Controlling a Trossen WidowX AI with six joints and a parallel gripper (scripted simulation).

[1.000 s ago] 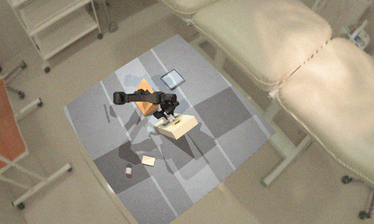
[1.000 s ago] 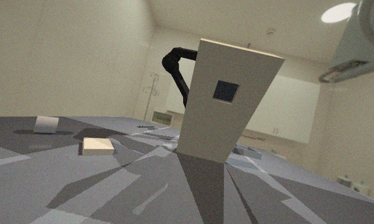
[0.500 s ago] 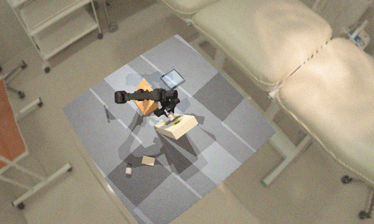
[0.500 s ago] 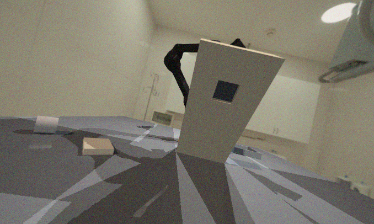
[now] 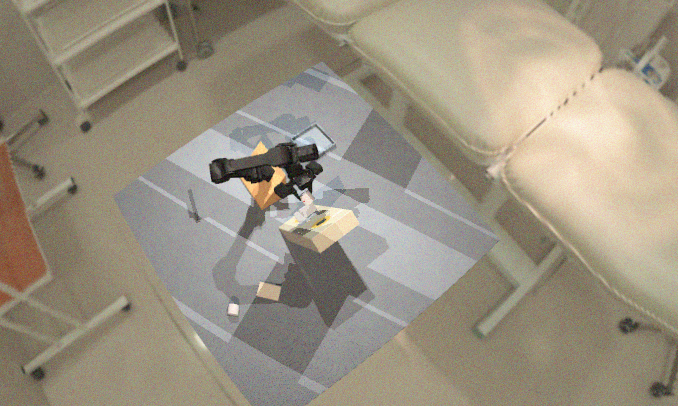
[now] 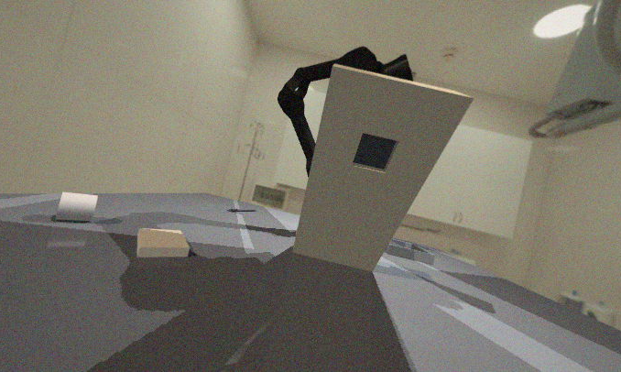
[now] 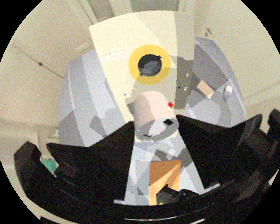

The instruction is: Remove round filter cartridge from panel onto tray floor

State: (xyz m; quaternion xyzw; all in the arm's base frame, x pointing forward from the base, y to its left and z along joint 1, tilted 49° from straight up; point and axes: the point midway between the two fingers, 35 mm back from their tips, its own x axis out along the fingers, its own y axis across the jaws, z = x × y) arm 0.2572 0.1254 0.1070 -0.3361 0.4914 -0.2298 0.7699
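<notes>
Now: the square tray 30 cm behind my gripper tip, 28 cm to the left of it and 28 cm below it. Also, from my gripper tip: service panel: 12 cm below, 7 cm ahead, 1 cm to the right; round filter cartridge: right at my gripper tip; flat block: 30 cm to the right, 28 cm below, 12 cm ahead.
</notes>
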